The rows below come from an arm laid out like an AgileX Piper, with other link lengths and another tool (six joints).
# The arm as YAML. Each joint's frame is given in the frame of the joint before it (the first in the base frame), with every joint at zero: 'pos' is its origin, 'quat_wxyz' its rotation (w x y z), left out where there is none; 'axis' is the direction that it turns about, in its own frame. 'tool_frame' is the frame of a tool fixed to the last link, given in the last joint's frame.
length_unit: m
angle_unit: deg
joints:
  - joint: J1
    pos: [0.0, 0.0, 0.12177]
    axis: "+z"
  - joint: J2
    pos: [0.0, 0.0, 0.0]
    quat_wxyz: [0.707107, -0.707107, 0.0, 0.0]
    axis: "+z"
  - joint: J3
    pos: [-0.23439, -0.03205, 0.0]
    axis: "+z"
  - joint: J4
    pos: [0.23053, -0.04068, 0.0]
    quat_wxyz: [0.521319, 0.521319, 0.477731, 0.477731]
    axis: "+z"
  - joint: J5
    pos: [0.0, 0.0, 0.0]
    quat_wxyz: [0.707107, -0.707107, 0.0, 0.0]
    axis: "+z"
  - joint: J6
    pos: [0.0, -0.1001, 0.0]
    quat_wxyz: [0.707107, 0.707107, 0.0, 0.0]
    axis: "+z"
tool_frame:
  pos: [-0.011, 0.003, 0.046]
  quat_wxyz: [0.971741, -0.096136, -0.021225, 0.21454]
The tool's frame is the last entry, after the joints.
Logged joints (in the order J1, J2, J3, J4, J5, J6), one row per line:
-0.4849 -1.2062 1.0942 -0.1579 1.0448 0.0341
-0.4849 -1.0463 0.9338 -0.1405 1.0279 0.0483
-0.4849 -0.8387 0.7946 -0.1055 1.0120 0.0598
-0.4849 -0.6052 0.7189 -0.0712 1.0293 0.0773
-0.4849 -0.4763 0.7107 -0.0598 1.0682 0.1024
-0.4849 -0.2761 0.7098 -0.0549 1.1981 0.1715
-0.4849 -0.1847 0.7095 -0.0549 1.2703 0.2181
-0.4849 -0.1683 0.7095 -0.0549 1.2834 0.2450
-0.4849 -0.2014 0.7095 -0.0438 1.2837 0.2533
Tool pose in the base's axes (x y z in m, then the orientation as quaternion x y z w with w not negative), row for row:
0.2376 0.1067 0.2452 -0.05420 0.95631 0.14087 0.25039
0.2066 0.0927 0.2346 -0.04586 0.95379 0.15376 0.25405
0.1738 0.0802 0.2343 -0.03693 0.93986 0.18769 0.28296
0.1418 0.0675 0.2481 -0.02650 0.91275 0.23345 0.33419
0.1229 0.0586 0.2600 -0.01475 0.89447 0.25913 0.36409
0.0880 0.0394 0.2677 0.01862 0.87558 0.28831 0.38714
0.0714 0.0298 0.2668 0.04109 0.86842 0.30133 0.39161
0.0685 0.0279 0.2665 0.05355 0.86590 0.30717 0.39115
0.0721 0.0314 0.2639 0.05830 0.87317 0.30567 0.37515
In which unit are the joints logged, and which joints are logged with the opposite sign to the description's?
The joints are logged in radians. Opposite sign: J1, J2, J3.
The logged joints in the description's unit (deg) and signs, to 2 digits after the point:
27.78 69.11 -62.69 -9.05 59.86 1.95
27.78 59.95 -53.50 -8.05 58.89 2.77
27.78 48.05 -45.53 -6.04 57.98 3.43
27.78 34.68 -41.19 -4.08 58.97 4.43
27.78 27.29 -40.72 -3.43 61.20 5.87
27.78 15.82 -40.67 -3.15 68.65 9.83
27.78 10.58 -40.65 -3.15 72.78 12.50
27.78 9.64 -40.65 -3.15 73.53 14.04
27.78 11.54 -40.65 -2.51 73.55 14.51

